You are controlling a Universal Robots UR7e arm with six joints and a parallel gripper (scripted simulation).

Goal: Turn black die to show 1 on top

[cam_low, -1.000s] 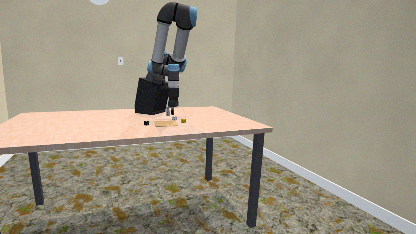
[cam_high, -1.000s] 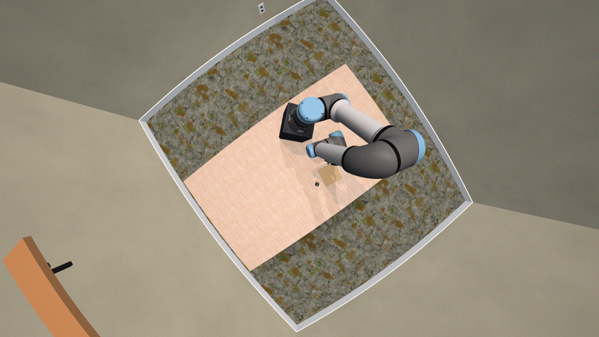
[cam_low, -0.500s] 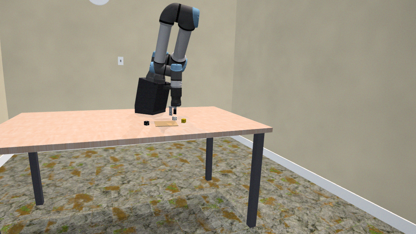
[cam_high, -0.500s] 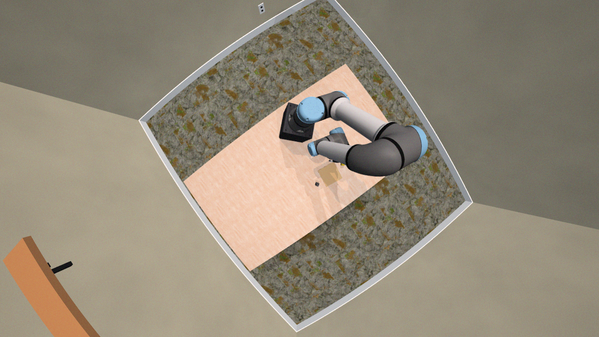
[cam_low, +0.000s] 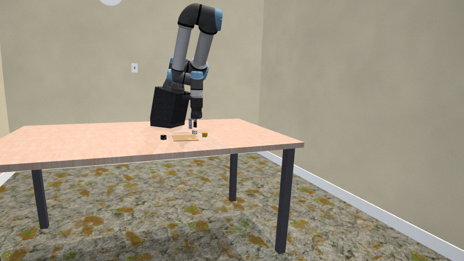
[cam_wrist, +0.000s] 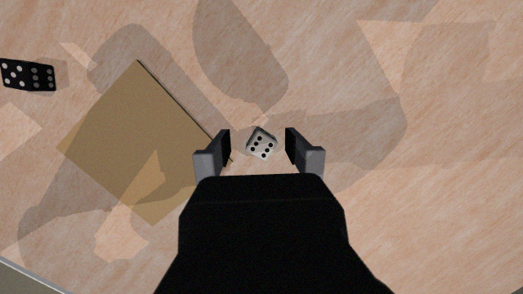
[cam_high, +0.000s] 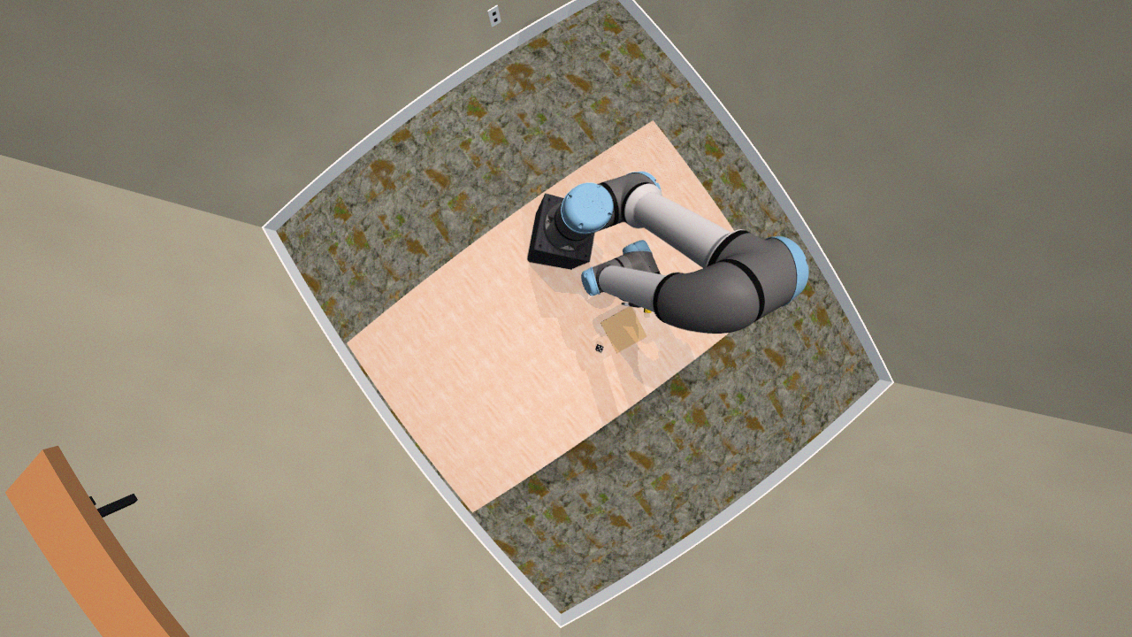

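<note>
The white die lies 10 mm ahead of my hand, 10 mm to the left of it and 40 mm below it. Round my hand: tan mat (100 mm ahead, 80 mm to the right, 50 mm below); then black die (90 mm ahead, 200 mm to the right, 40 mm below); then yellow die (100 mm ahead, 40 mm to the left, 40 mm below).
</note>
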